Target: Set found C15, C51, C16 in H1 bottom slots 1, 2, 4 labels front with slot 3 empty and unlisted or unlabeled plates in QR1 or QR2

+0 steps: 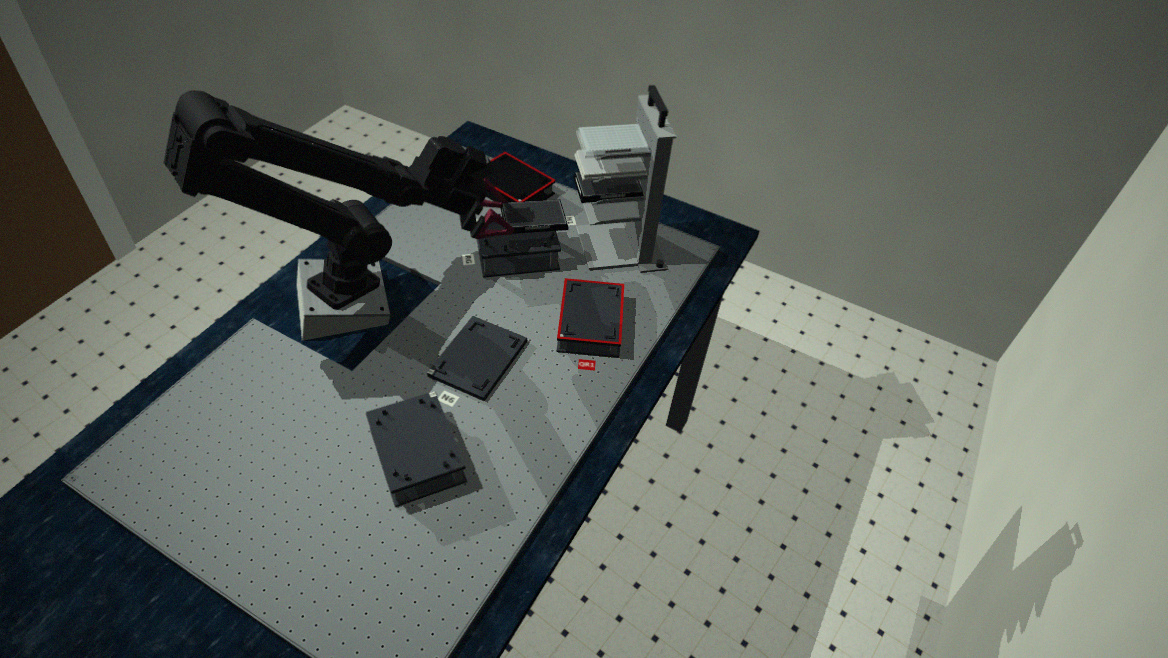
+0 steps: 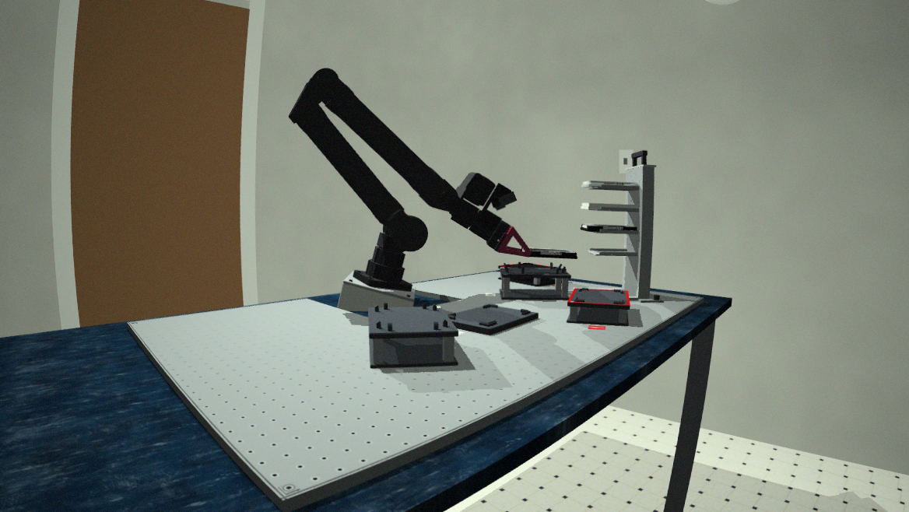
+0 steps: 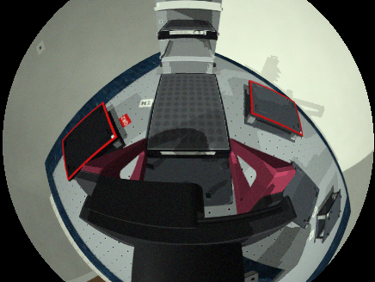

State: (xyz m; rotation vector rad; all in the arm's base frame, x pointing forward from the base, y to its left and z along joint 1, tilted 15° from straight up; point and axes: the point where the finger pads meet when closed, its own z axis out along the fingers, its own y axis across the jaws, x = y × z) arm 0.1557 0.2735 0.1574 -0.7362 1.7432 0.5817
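My hand is 10 mm short of the raised regrip nest RG, 20 mm to the right of it and 50 mm above it. The rest, counted from my hand: quarantine nest QR1: 250 mm ahead, 50 mm to the right, 70 mm below; plate hotel H1: 190 mm ahead, 210 mm to the left, 50 mm above; quarantine nest QR2: 140 mm behind, 180 mm to the left, 70 mm below.
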